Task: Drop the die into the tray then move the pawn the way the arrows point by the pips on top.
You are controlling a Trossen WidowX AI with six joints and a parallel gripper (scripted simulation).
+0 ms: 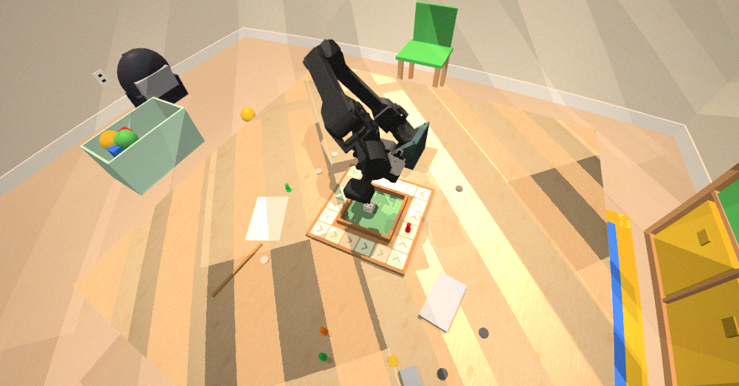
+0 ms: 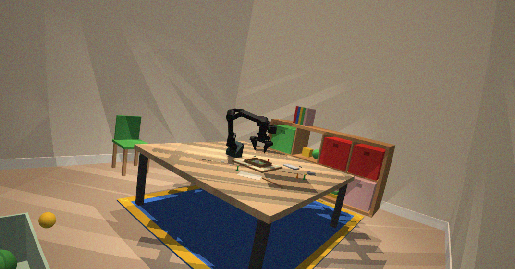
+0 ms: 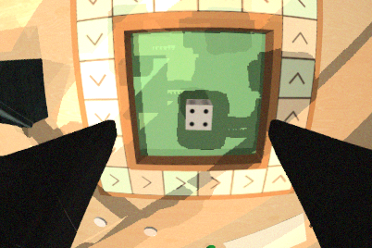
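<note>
My gripper tip is now 2 cm short of the red pawn, 11 cm to the right of it and 8 cm above it. From my gripper tip the other things lie so: green dice tray: 1 cm ahead, 10 cm below; grey card: 14 cm ahead, 26 cm to the left, 10 cm below; white die: 1 cm ahead, 2 cm to the right, 8 cm below.
</note>
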